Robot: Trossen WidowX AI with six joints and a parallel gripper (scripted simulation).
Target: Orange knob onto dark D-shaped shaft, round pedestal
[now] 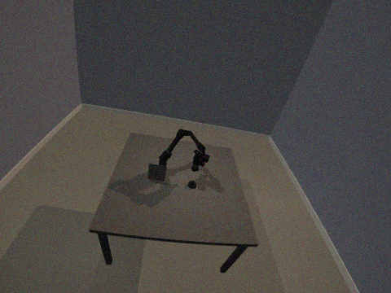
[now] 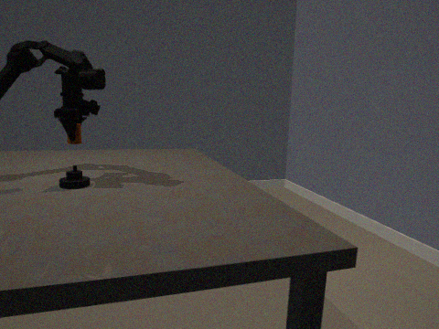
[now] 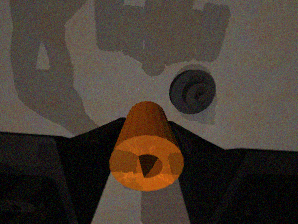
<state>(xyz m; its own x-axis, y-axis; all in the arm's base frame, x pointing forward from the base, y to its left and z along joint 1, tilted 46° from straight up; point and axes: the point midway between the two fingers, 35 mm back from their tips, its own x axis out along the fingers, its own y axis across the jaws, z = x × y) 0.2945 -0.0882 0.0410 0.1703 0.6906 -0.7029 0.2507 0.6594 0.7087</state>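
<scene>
My gripper tip is now 10 mm past the dark pedestal, 90 mm to the left of it and 90 mm above it. Round my gripper tip: orange knob: 20 mm above.
</scene>
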